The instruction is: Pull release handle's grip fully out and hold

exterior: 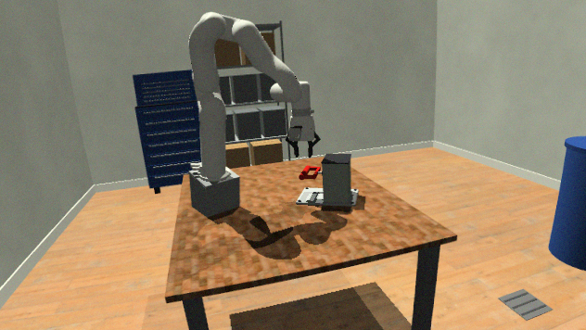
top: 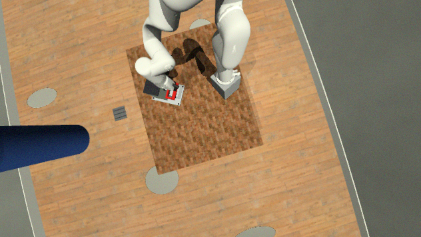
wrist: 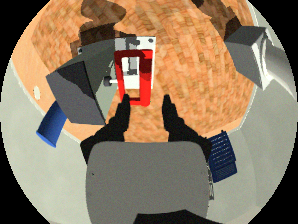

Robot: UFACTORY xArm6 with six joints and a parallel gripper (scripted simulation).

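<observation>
Right now the base plate is 90 mm ahead of my hand, 30 mm to the right of it and 190 mm below it.
</observation>
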